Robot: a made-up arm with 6 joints.
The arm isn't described. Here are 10 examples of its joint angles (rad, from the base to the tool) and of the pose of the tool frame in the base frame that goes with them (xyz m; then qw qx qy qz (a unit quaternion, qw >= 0)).
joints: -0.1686 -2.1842 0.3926 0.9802 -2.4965 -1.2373
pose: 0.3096 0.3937 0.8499 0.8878 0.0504 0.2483 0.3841
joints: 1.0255 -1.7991 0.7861 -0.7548 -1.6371 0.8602
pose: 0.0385 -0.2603 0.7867 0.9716 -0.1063 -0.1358 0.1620
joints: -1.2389 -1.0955 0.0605 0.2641 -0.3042 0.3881
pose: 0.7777 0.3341 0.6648 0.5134 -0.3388 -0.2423 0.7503
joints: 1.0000 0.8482 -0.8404 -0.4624 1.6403 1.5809
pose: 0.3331 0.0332 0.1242 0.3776 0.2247 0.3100 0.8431
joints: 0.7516 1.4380 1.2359 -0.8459 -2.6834 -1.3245
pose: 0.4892 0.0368 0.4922 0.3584 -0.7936 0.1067 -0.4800
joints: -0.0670 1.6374 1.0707 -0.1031 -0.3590 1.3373
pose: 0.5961 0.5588 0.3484 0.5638 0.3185 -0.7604 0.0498
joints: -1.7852 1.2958 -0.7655 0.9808 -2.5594 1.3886
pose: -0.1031 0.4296 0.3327 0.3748 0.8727 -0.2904 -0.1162
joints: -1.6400 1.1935 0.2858 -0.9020 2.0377 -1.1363
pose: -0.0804 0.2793 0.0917 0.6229 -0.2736 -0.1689 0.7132
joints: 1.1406 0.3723 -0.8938 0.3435 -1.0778 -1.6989
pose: 0.3822 -0.0492 0.1046 0.0134 0.5989 0.2076 -0.7733
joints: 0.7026 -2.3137 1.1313 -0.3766 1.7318 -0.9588
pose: 0.4332 0.1228 1.1867 0.2688 0.9170 0.2789 -0.0953
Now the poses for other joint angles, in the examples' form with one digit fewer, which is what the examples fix.
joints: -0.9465 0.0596 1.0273 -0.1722 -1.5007 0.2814
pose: 0.451 0.400 0.403 0.365 0.741 -0.285 0.487
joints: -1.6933 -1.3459 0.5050 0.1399 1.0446 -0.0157
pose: 0.532 0.605 0.920 0.274 -0.536 -0.703 0.378
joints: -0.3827 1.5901 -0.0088 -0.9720 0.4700 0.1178
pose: -0.037 0.643 0.310 0.501 0.531 0.280 0.623
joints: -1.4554 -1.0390 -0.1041 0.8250 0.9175 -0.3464
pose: 0.685 0.449 0.855 0.485 -0.450 -0.710 0.240
